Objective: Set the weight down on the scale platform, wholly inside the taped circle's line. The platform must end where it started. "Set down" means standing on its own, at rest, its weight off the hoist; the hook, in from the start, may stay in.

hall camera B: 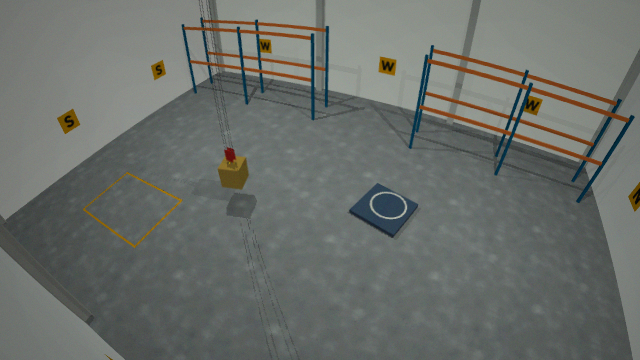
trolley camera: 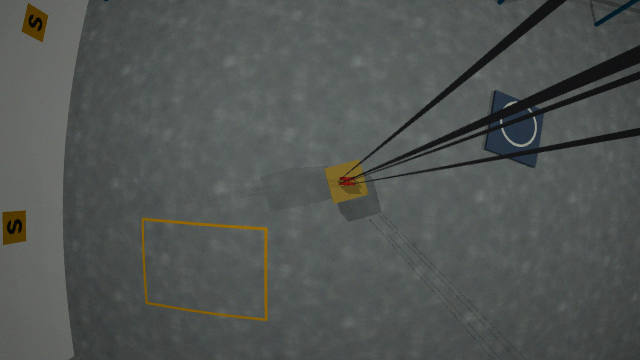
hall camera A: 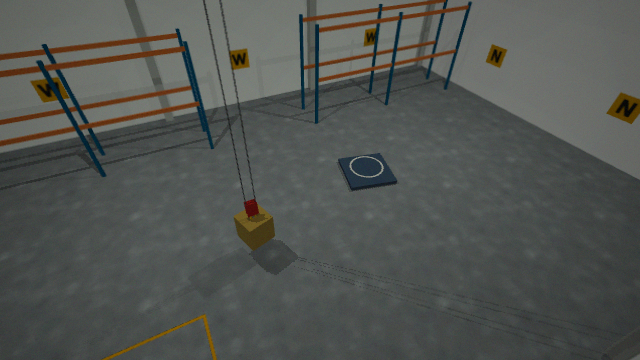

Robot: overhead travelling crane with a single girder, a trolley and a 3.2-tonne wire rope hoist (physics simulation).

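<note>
The yellow weight (hall camera A: 255, 232) (hall camera B: 233, 175) (trolley camera: 337, 192) hangs upright above the floor, its shadow apart below it. My gripper, the hook under the red block (hall camera A: 251, 215) (hall camera B: 230, 163) (trolley camera: 347, 181), is in the weight's top; the hook itself is small and hard to make out. The dark blue scale platform (hall camera A: 370, 183) (hall camera B: 377, 220) (trolley camera: 492, 142) lies flat on the floor, well to the right of the weight in all views. The white taped circle (hall camera A: 366, 177) (hall camera B: 390, 218) (trolley camera: 536, 129) is on its top. Ropes cross in front of the platform in the trolley view.
A yellow outlined rectangle (hall camera A: 210, 336) (hall camera B: 109, 228) (trolley camera: 266, 275) is on the floor, on the weight's other side from the platform. Two blue and orange racks (hall camera A: 316, 75) (hall camera A: 70, 117) (hall camera B: 313, 77) (hall camera B: 513, 129) stand along the W wall.
</note>
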